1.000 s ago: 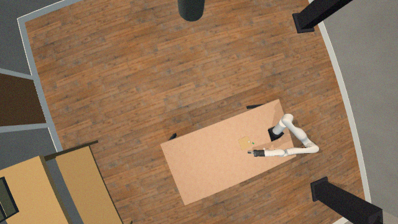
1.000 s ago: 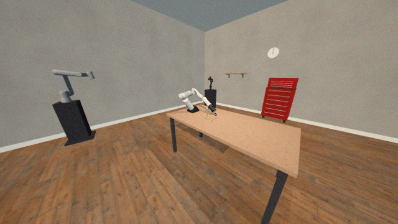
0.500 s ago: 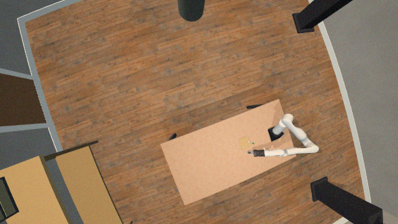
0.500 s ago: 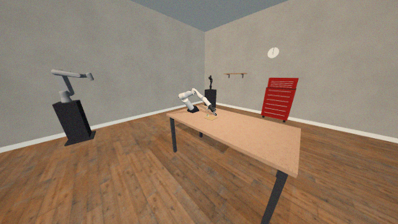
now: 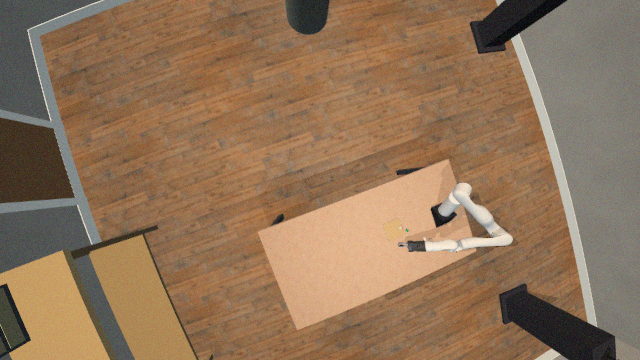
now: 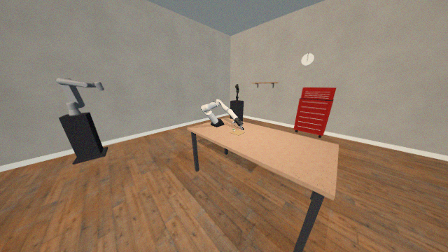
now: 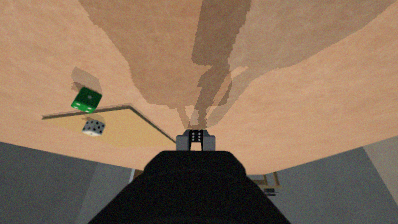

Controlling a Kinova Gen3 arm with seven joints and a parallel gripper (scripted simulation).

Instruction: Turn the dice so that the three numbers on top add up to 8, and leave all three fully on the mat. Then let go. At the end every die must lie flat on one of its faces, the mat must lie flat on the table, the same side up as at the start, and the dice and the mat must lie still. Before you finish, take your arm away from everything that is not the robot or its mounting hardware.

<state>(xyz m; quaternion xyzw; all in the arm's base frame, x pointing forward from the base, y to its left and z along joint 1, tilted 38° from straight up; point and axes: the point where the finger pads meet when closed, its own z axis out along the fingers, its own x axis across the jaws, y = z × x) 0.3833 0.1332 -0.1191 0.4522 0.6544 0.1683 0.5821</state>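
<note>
The black die lies 1 cm ahead of my hand and 1 cm below it. Round my hand: green die (8 cm behind, 9 cm to the right, 1 cm below); then tan mat (3 cm ahead, 13 cm to the right, 2 cm below); then white die (2 cm behind, 13 cm to the right, 1 cm below).
</note>
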